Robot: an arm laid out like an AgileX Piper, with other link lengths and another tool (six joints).
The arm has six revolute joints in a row. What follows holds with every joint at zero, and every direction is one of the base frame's. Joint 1 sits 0.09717 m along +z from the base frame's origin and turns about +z. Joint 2 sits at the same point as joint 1 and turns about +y. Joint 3 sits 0.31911 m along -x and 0.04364 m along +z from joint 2 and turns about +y. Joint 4 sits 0.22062 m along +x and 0.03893 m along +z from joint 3 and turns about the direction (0.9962, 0, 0.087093). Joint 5 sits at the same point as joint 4 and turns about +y. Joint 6 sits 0.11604 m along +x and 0.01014 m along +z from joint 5 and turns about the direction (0.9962, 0, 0.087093). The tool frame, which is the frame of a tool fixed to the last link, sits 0.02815 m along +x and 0.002 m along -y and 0.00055 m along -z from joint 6; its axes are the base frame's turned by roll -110.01, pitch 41.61 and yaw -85.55 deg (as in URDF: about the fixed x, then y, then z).
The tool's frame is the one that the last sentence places.
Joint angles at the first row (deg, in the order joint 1, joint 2, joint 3, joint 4, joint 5, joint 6):
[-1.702, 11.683, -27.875, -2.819, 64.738, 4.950]
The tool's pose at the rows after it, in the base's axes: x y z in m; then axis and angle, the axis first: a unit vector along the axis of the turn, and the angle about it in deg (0 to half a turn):
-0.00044 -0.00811 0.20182 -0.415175 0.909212 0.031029 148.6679
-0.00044 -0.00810 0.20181 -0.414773 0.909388 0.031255 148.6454
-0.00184 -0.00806 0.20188 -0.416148 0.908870 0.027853 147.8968
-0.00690 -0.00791 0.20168 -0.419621 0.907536 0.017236 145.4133
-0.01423 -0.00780 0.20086 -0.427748 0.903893 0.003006 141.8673
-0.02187 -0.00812 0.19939 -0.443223 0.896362 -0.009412 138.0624
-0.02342 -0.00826 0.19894 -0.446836 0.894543 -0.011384 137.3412
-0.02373 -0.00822 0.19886 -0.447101 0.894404 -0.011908 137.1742
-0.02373 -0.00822 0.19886 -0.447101 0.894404 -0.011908 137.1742
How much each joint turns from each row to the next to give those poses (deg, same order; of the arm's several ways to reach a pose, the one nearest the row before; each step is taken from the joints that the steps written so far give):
[0.001, 0.001, 0.000, 0.045, -0.001, 0.002]
[-0.004, 0.000, 0.002, 0.003, -0.001, 0.055]
[0.001, -0.810, -0.001, 0.000, -0.044, -0.041]
[0.000, -2.773, 0.001, -0.001, -0.001, 0.000]
[0.407, -4.019, -0.002, -0.002, 0.052, 0.003]
[1.297, -4.303, 0.000, 0.001, 0.058, -0.001]
[0.337, -0.854, -0.001, 0.000, 0.056, -0.001]
[0.001, -0.178, 0.002, 0.019, -0.002, 0.002]
[0.000, 0.000, 0.000, 0.000, 0.000, 0.000]

